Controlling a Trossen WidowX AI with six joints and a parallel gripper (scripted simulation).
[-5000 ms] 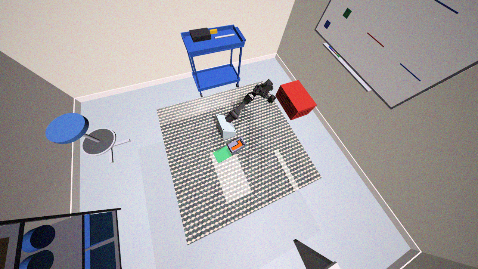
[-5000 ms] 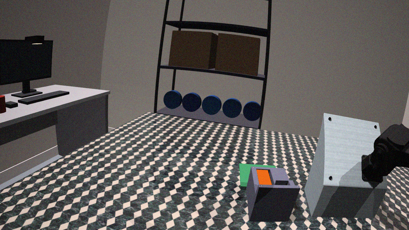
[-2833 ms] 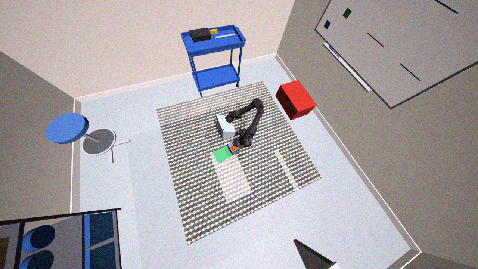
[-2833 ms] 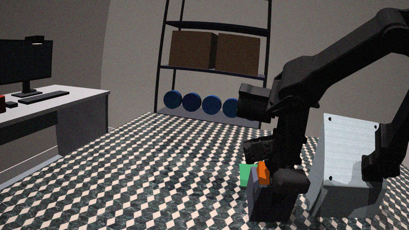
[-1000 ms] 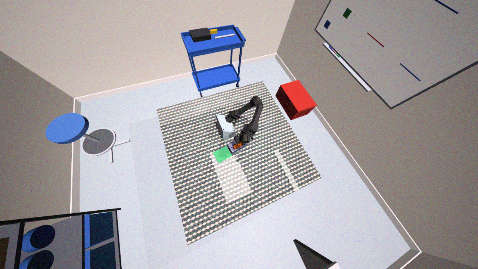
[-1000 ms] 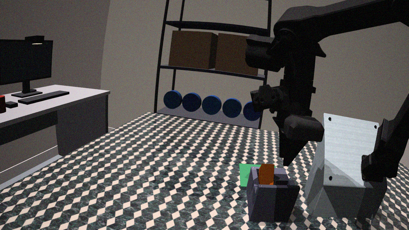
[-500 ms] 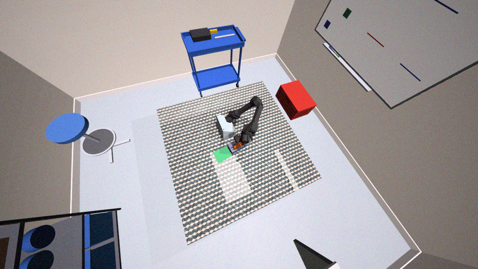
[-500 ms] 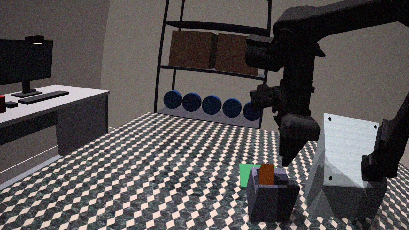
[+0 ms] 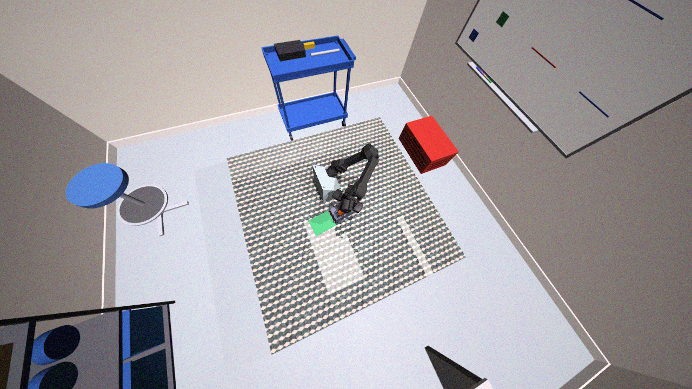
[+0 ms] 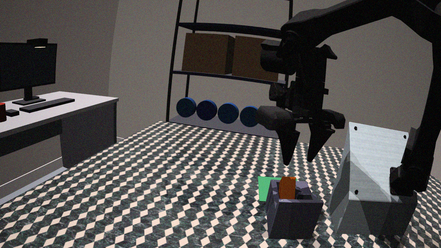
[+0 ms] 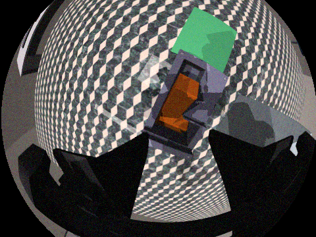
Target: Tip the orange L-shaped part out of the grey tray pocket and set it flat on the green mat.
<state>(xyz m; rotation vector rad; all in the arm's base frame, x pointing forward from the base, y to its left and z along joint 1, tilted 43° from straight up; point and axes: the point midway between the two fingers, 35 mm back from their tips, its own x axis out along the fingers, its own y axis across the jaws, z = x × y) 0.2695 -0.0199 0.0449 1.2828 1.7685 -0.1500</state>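
Right now my gripper tip is 10 cm above the orange L-shaped part, 1 cm to the right of it and 1 cm past it. From my gripper tip the other things lie so: green mat: 17 cm to the right, 16 cm below, 1 cm ahead.
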